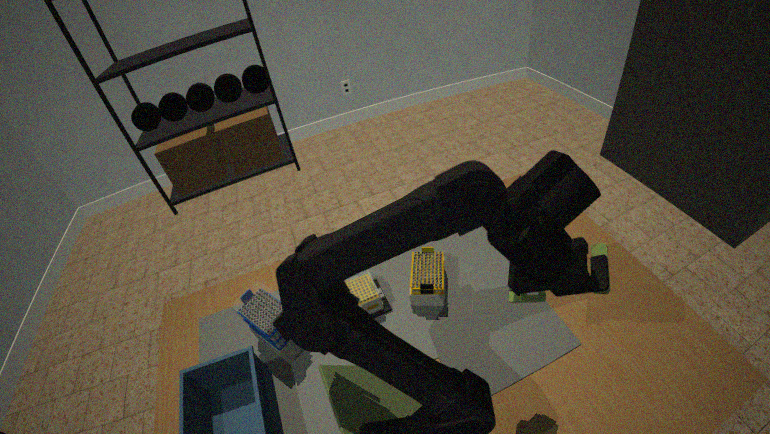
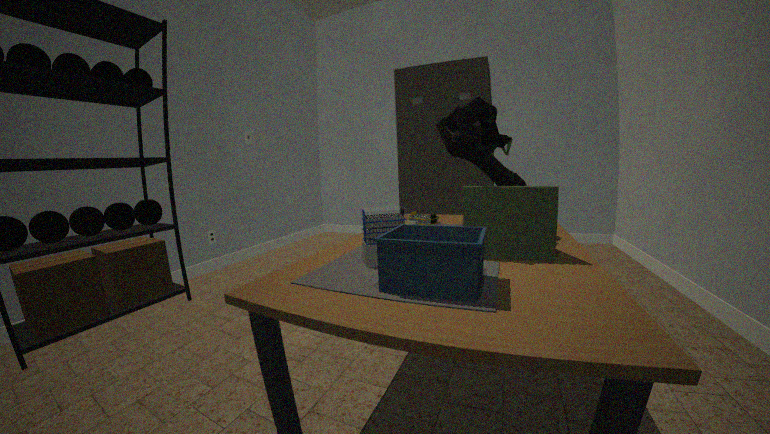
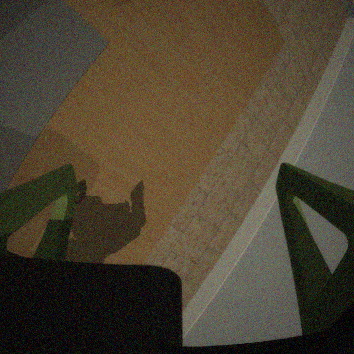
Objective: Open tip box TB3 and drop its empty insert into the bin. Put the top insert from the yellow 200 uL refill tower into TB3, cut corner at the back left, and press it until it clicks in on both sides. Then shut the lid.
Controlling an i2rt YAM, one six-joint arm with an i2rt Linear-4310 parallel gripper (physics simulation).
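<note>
My gripper (image 1: 564, 293) (image 3: 176, 174) is open and empty, held high above the right part of the table, away from the boxes. A yellow-topped rack (image 1: 427, 269) with a yellow tab at the back and a black one at the front stands on the grey mat (image 1: 531, 336) (image 2: 334, 280). A pale box with a yellow grid (image 1: 364, 286) stands left of it, partly behind the arm. A blue rack tower (image 1: 262, 312) (image 2: 382, 226) is farther left. The open blue bin (image 1: 229, 383) (image 2: 431, 269) is at the front left. No TB3 label can be read. The arm may hide more boxes.
A green container (image 1: 350, 401) (image 2: 512, 223) stands beside the blue bin, partly under the arm. The wooden table (image 1: 647, 350) (image 2: 582, 323) (image 3: 190, 90) extends past the mat. A black shelf unit (image 1: 177, 51) (image 2: 168, 161) and a dark door (image 1: 695, 107) (image 2: 425, 150) are in the room beyond.
</note>
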